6 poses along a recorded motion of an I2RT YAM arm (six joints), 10 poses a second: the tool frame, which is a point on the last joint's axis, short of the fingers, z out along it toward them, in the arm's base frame.
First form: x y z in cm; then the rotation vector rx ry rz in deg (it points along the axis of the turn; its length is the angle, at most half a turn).
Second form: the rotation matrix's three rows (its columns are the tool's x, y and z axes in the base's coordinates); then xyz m. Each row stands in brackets. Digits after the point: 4 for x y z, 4 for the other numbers.
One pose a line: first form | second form
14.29 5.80 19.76 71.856 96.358 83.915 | [[-0.3940 0.2760 0.8767], [0.9063 -0.0421 0.4205], [0.1529 0.9602 -0.2336]], [0.1429 0.0580 0.1976]
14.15 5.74 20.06 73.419 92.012 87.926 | [[-0.3790 0.2486 0.8914], [0.9017 -0.1172 0.4161], [0.2079 0.9615 -0.1798]], [0.1415 0.0574 0.2006]
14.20 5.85 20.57 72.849 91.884 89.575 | [[-0.3945 0.2412 0.8867], [0.8925 -0.1289 0.4322], [0.2186 0.9619 -0.1644]], [0.1420 0.0585 0.2057]
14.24 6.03 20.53 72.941 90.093 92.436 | [[-0.4026 0.2252 0.8872], [0.8812 -0.1672 0.4423], [0.2479 0.9599 -0.1312]], [0.1424 0.0603 0.2053]
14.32 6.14 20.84 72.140 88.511 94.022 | [[-0.4079 0.2015 0.8905], [0.8768 -0.1858 0.4436], [0.2548 0.9617 -0.1009]], [0.1432 0.0614 0.2084]
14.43 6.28 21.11 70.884 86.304 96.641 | [[-0.4201 0.1678 0.8918], [0.8672 -0.2151 0.4490], [0.2671 0.9621 -0.0551]], [0.1443 0.0628 0.2111]
